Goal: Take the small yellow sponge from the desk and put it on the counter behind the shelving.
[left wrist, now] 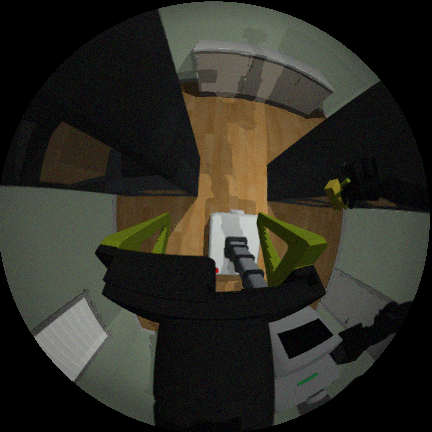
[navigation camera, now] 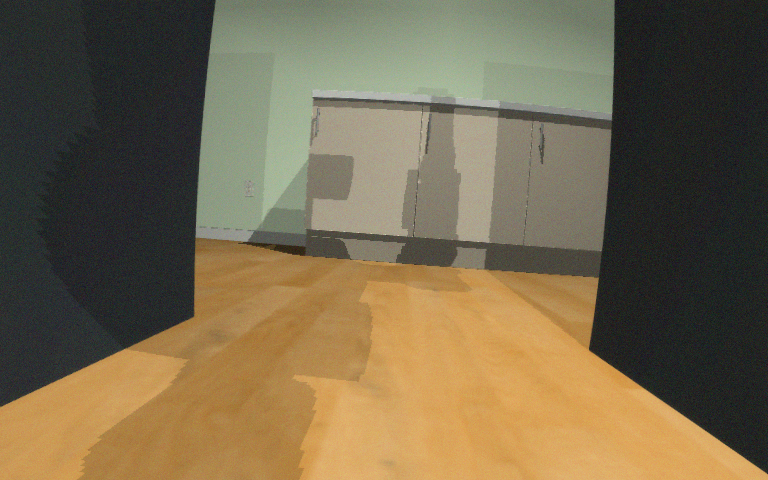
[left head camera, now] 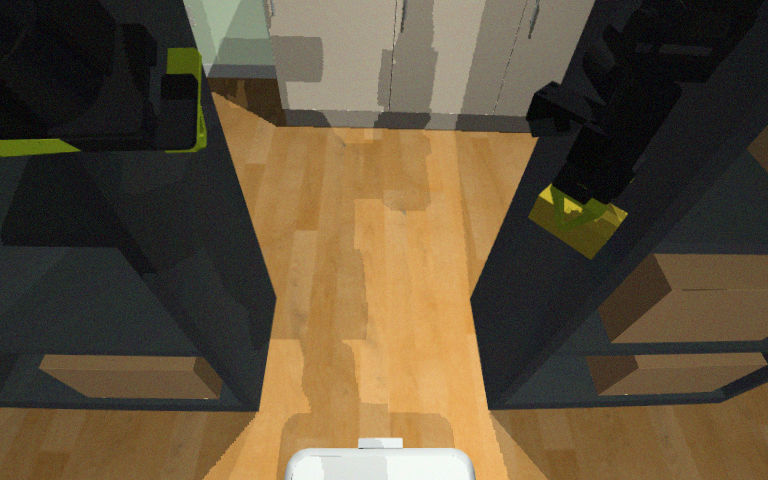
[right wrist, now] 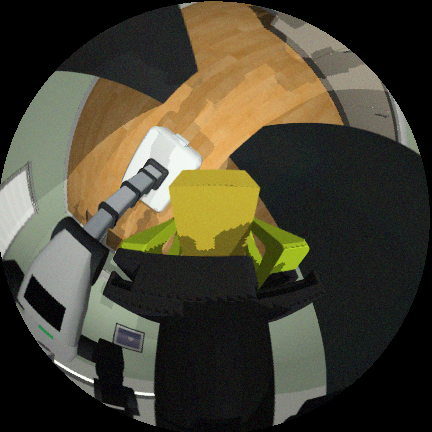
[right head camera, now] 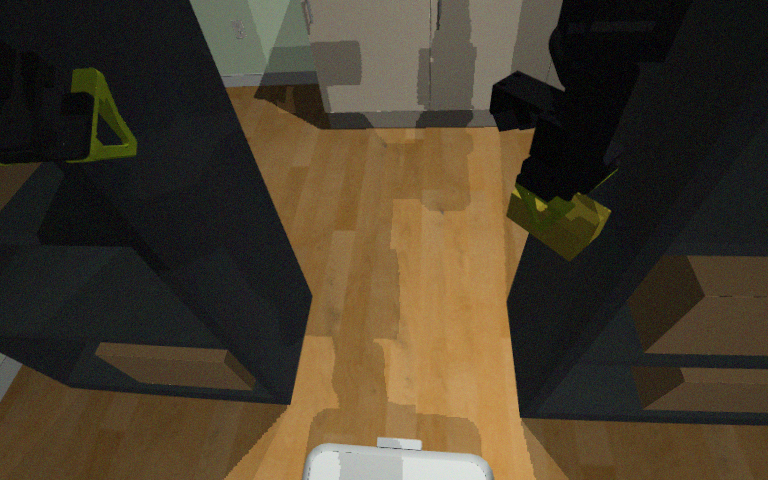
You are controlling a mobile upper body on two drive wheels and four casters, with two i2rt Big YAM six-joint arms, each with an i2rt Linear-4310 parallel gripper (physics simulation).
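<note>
The yellow sponge is held between the fingers of my right gripper, which is shut on it in front of the dark shelving at the right. My left gripper is open with nothing between its fingers; in the left head camera it shows partly at the upper left. The counter has beige cabinet doors and a light top edge, and stands against the green wall beyond the gap between the shelving units. The desk does not show in the head cameras.
Dark shelving units stand on both sides of a passage: one at the left and one at the right. Cardboard boxes lie on their shelves. My white base is at the passage's near end.
</note>
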